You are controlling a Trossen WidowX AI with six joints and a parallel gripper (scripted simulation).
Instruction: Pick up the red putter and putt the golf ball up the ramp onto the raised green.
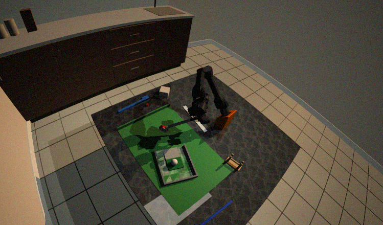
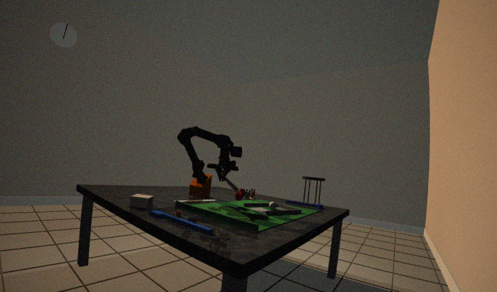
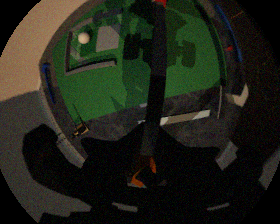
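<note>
Right now the red putter is 12 cm ahead of my gripper tip, 6 cm to the right of it and 1 cm below it. Round my gripper tip: white golf ball 31 cm ahead, 9 cm to the left, 10 cm below; small wooden rack 1 cm ahead, 38 cm to the left, 10 cm below; white strip 10 cm behind, 9 cm to the right, 13 cm below.
</note>
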